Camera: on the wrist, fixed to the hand. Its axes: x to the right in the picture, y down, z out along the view.
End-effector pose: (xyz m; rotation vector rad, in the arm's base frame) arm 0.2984 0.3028 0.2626 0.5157 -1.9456 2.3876
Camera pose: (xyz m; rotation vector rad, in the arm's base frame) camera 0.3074 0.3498 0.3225 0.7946 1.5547 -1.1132
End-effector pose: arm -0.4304 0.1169 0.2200 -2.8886 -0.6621 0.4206
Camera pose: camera -0.4500 0.1754 0.2656 2.3806 -1.4503 -0.3358
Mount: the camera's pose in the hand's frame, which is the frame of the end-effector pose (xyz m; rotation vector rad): -0.0017 -0.0694 -0.0326 -0.2777 0.0106 1.5763
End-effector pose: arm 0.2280 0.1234 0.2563 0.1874 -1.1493 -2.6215
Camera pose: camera 0.2234 0.1460 0.1832 -0.5432 -0.4573 -1.2778
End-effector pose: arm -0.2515 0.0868 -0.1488 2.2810 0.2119 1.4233
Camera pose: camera -0.2741 0.1573 -0.1688 -1.7621 1.7439 -1.5531
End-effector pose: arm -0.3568 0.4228 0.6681 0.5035 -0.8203 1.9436
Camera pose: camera -0.2955 0.4689 0.6679 0.4325 1.3208 -2.3431
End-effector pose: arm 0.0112 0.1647 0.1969 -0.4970 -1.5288 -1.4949
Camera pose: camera -0.0332 0.1220 0.1512 -1.3957 -0.4673 -0.3935
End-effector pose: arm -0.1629 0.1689 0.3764 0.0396 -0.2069 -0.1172
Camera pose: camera -0.1656 0.1011 0.3406 -0.4010 -0.1622 1.4240
